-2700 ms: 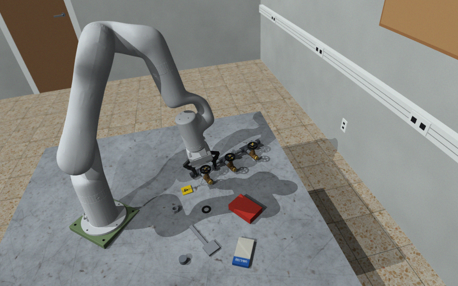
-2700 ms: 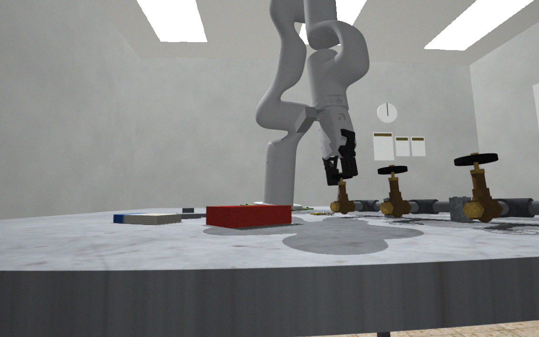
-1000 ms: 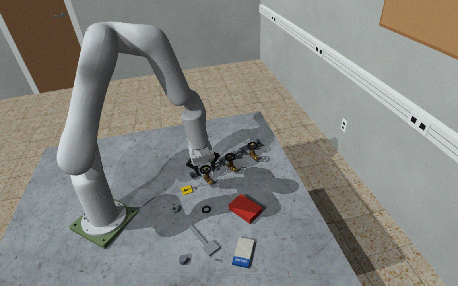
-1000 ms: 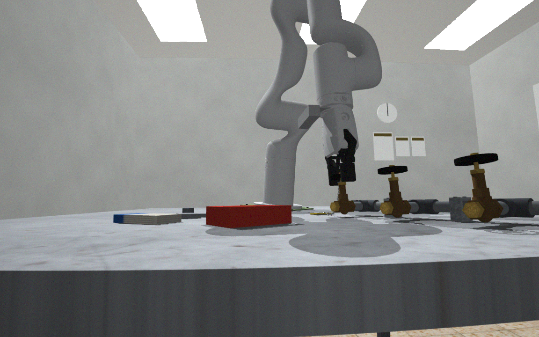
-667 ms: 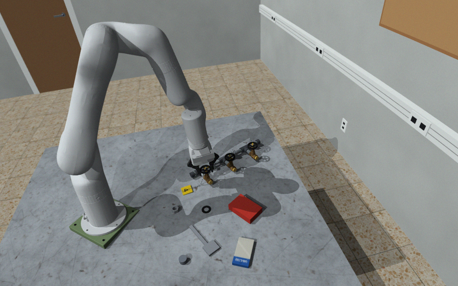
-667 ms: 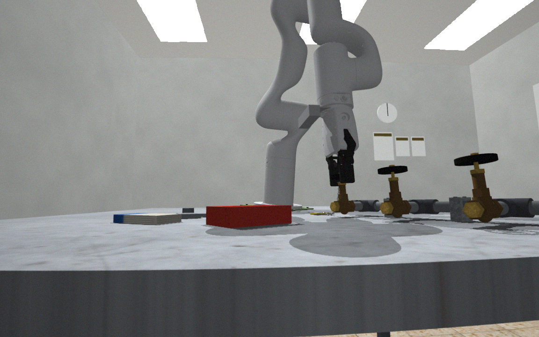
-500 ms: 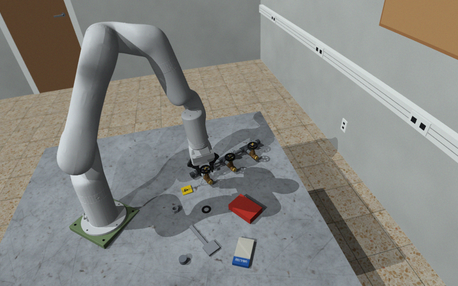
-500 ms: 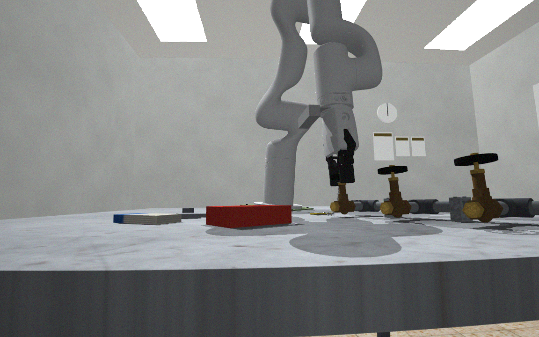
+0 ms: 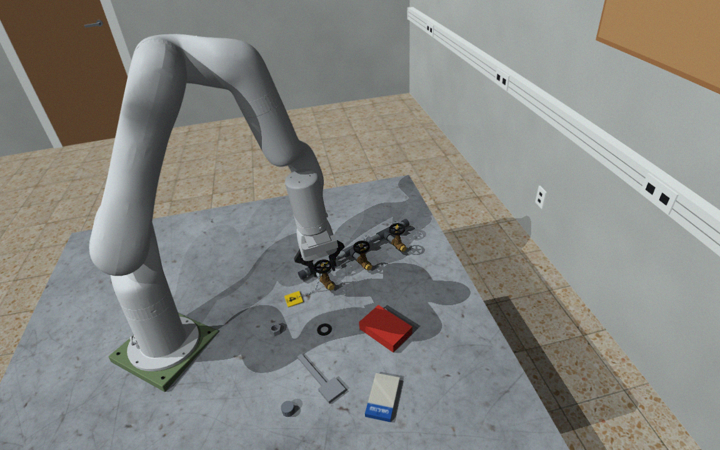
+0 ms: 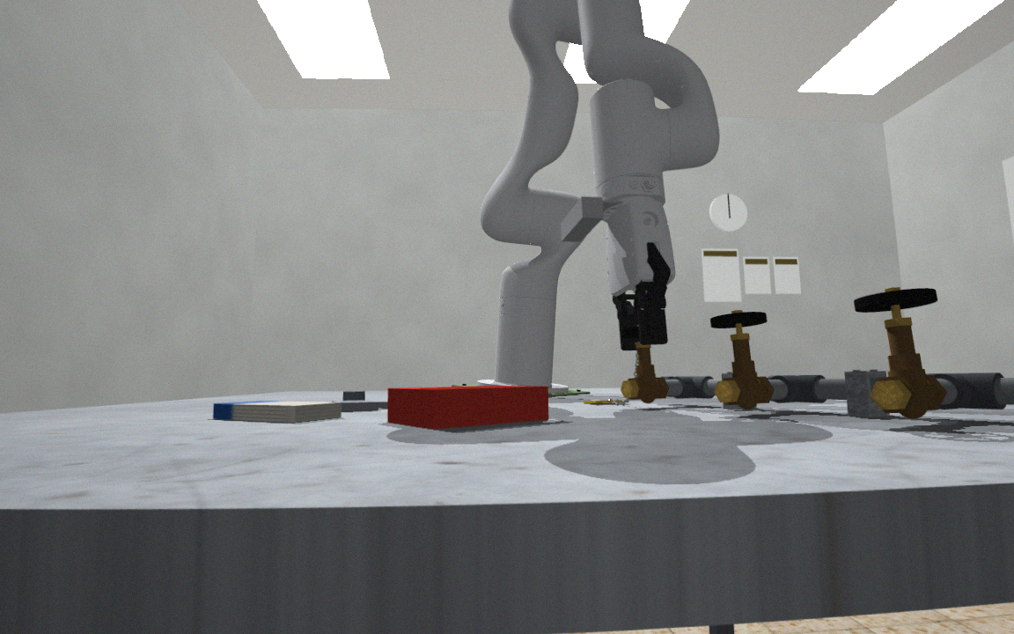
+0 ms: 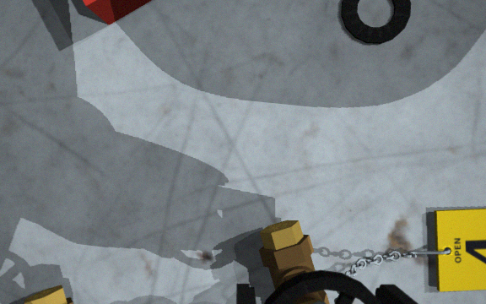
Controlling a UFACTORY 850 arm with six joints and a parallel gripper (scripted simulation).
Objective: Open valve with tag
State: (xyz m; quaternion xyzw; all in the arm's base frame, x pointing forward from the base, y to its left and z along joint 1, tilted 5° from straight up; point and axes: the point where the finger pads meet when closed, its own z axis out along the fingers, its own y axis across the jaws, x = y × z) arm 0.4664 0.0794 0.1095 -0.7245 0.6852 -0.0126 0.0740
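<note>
My gripper is now 90 mm past the yellow tag, 90 mm above it and 20 mm to the left of it. From my hand the other things lie so: black washer: 160 mm to the right, 90 mm below, 40 mm behind; then red block: 210 mm to the right, 130 mm ahead, 80 mm below; then grey nut: 170 mm behind, 120 mm to the right, 80 mm below.
</note>
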